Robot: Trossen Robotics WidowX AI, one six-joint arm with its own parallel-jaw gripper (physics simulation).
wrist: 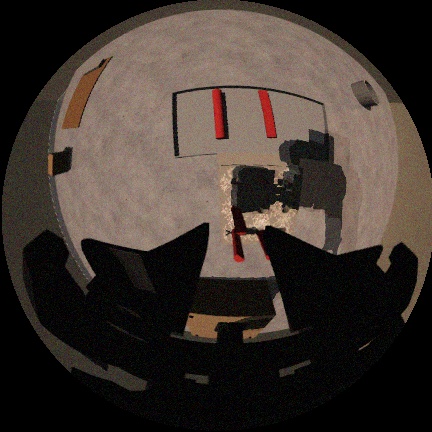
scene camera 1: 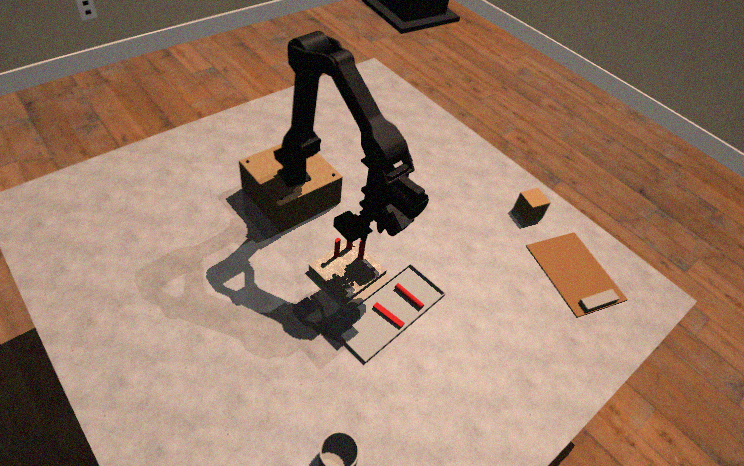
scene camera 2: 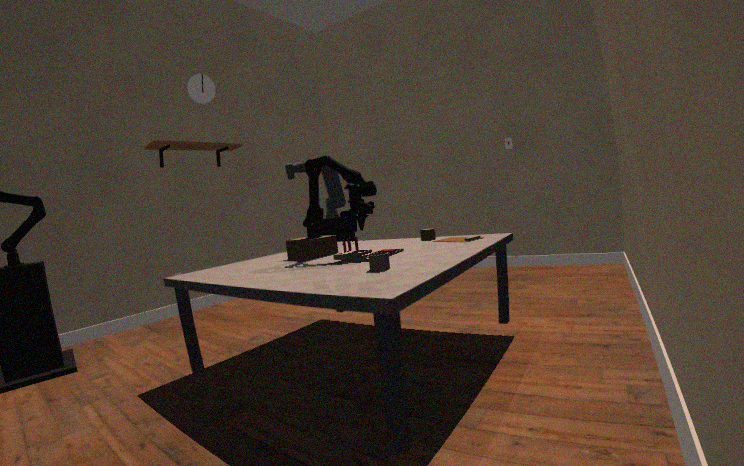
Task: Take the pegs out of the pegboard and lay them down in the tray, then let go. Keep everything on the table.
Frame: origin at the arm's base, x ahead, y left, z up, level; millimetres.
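Seen in the pictures: gripper, fingertip midpoint: (wrist: 236,229) (scene camera 1: 371,236) (scene camera 2: 358,231); arm's base, origin of the base link: (wrist: 229,326) (scene camera 1: 294,175) (scene camera 2: 313,237).
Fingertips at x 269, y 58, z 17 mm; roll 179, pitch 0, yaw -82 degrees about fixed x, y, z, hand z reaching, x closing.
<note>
Offsets run from my fingertips to a thing's top centre. "*": to the spot under its first point.
The pegboard {dy -48, dx +3, dz -91 mm} (scene camera 1: 329,267) (scene camera 2: 343,256) (wrist: 226,185) holds three upright red pegs; in the scene camera 1 view they are a left peg {dy -59, dx -47, dz -29 mm} (scene camera 1: 337,248), a middle peg {dy -18, dx -56, dz -29 mm} (scene camera 1: 349,245) and a right peg {dy -10, dx -17, dz -29 mm} (scene camera 1: 361,249). The shallow tray {dy -20, dx +131, dz -104 mm} (scene camera 1: 373,341) (wrist: 194,120) lies beside the board. Two red pegs lie flat in it, apart: one peg {dy -30, dx +142, dz -103 mm} (scene camera 1: 388,315) (wrist: 267,114) and another peg {dy +40, dx +123, dz -97 mm} (scene camera 1: 409,296) (wrist: 218,114). My gripper (scene camera 1: 360,234) (scene camera 2: 361,226) (wrist: 236,229) is partly open and empty, pointing down above the pegs. The fingers partly hide one peg in the wrist view.
The wooden base box (scene camera 1: 318,192) (scene camera 2: 310,248) stands behind the pegboard. A small wooden block {dy +503, dx +50, dz -54 mm} (scene camera 1: 531,205) (wrist: 62,161) and an orange-brown board {dy +468, dx +265, dz -99 mm} (scene camera 1: 573,268) (wrist: 85,97) bearing a pale bar {* dy +444, dx +361, dz -99 mm} (scene camera 1: 599,300) lie at the right. A grey cup {dy -283, dx +356, dz -59 mm} (scene camera 1: 339,451) (wrist: 364,94) stands near the front.
</note>
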